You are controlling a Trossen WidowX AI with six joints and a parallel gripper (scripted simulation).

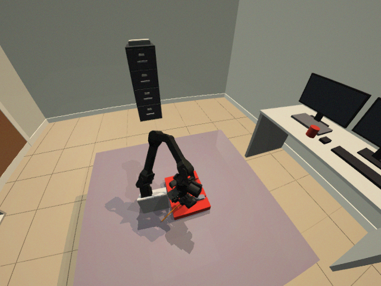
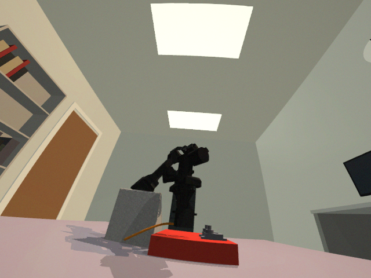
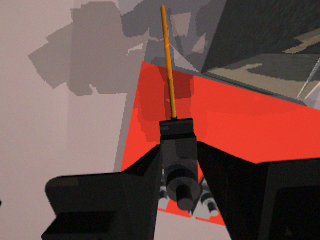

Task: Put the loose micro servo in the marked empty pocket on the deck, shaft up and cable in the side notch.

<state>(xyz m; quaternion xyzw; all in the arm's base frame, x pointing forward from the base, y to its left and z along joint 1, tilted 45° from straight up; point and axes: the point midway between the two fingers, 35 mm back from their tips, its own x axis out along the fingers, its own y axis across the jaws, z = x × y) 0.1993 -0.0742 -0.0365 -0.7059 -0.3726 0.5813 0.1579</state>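
Right now my gripper tip is 10 cm above the red deck, 9 cm to the right of it and 1 cm short of it.
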